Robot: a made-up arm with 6 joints. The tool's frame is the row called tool. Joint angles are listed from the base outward. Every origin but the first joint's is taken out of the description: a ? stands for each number. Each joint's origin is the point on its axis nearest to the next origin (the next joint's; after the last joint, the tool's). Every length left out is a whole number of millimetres.
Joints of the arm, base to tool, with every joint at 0 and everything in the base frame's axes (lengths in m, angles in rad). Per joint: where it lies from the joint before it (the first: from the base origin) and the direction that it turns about. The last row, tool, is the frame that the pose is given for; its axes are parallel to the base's.
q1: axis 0 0 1 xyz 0 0 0.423
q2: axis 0 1 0 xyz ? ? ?
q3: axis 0 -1 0 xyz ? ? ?
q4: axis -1 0 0 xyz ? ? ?
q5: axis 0 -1 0 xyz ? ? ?
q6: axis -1 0 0 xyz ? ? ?
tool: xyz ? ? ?
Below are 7 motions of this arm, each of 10 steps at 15 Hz.
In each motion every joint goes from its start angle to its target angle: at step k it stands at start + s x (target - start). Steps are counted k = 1, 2, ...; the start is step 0. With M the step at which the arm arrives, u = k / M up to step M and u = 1 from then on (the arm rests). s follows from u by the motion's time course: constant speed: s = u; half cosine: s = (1 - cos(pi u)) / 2; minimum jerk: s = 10 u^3 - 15 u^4 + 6 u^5.
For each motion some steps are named. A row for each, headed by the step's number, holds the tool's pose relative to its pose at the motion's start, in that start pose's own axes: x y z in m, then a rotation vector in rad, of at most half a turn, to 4 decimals.
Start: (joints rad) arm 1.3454 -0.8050 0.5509 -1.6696 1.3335 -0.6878
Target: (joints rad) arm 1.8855 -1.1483 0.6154 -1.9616 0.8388 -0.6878
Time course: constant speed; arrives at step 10
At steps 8, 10:
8: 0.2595 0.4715 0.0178 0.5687 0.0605 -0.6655
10: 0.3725 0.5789 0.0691 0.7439 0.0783 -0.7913

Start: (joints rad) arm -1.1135 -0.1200 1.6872 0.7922 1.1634 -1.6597
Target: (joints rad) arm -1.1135 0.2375 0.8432 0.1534 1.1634 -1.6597
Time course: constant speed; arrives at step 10
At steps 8, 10:
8: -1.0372 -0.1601 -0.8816 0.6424 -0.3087 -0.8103
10: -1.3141 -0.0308 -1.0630 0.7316 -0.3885 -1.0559

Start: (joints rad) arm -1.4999 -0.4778 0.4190 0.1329 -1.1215 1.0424
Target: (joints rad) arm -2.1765 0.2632 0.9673 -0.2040 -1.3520 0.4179
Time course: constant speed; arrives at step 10
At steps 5, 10:
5: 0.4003 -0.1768 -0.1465 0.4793 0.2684 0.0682
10: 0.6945 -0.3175 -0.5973 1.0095 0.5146 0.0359

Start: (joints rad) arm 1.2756 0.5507 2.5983 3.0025 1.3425 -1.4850
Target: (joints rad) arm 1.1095 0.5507 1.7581 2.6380 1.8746 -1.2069
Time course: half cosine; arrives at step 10
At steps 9, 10:
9: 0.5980 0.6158 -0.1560 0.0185 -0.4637 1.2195
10: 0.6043 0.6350 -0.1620 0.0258 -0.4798 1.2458

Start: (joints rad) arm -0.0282 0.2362 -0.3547 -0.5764 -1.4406 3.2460
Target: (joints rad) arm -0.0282 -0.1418 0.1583 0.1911 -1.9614 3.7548
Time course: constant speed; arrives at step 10
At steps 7, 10:
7: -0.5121 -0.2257 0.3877 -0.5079 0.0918 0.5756
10: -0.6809 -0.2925 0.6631 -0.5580 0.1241 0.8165

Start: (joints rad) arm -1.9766 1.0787 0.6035 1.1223 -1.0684 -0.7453
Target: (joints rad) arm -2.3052 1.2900 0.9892 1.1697 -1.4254 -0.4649
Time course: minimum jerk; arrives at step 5
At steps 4, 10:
4: 0.5077 -0.4491 -0.0737 0.0211 0.4199 -0.3166
10: 0.5354 -0.4781 -0.0870 0.0232 0.4499 -0.3314

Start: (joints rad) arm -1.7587 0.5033 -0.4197 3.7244 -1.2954 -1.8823
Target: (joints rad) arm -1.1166 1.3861 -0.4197 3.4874 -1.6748 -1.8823
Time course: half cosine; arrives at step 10
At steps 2, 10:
2: 0.0153 0.1166 0.0830 0.0654 -0.0389 0.0291
10: -0.4666 0.9423 0.9266 0.4516 -0.3376 0.4523

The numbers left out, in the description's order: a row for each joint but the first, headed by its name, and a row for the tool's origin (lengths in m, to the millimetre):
q2: 0.12 0 0
q3: 0 0 1.001
q4: 1.108 0 0.131
q5: 0 0 0
q6: 0.186 0 0
tool: 0 0 0

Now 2 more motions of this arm.
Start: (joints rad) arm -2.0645 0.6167 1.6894 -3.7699 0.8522 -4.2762
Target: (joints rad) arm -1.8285 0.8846 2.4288 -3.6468 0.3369 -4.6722
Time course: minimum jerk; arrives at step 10
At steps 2, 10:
2: -0.0066 0.0162 -0.0192 0.0106 -0.0036 0.0513
10: -0.3143 0.1538 -0.3191 0.2853 0.1065 0.9271

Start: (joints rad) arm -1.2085 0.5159 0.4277 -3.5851 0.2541 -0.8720
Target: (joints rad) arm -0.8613 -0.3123 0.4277 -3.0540 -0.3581 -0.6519
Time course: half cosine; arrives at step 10
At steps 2, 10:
2: -0.1073 -0.1308 0.0331 -0.0859 0.0391 -0.1210
10: -1.5694 -0.7224 0.1856 -0.5559 0.6121 -1.3210

